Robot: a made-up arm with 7 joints.
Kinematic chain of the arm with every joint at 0, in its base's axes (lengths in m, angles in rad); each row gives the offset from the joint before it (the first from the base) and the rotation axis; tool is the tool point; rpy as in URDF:
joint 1: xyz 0 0 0.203 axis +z
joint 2: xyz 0 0 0 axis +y
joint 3: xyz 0 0 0.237 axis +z
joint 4: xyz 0.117 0 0 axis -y
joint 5: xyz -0.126 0 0.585 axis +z
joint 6: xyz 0 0 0 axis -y
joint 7: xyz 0.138 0 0 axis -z
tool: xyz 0 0 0 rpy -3.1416 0 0
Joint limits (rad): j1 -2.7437..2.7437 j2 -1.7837..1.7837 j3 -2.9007..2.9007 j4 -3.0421..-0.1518 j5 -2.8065..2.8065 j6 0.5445..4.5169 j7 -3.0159..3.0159
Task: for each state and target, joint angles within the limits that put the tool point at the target. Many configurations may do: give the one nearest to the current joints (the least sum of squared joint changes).
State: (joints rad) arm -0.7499 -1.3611 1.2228 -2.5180 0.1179 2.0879 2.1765
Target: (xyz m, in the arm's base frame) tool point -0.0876 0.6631 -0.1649
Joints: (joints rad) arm -0.0045 -1.0211 2.0728 -2.3577 0.0312 2.1631 2.1765
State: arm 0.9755 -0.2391 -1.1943 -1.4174 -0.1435 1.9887 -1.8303
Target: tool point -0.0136 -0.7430 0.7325
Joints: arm 0.2056 -0.6215 -1.3594 -1.5068 -0.1479 2.6900 -1.8303
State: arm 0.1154 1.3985 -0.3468 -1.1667 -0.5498 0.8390 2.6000
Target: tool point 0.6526 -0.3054 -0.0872
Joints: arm 0.2500 0.6836 -0.5690 -1.7716 -0.4747 0.5445 2.6000
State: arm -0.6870 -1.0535 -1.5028 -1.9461 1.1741 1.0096 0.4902
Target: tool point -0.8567 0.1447 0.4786
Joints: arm -1.3205 -1.1569 -1.5173 -1.4331 1.2190 1.0180 0.4902
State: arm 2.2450 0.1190 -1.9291 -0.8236 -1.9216 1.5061 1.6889
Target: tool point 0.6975 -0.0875 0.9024
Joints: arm 2.1707 -0.2281 -2.0649 -0.9027 -1.9271 1.4875 1.6889
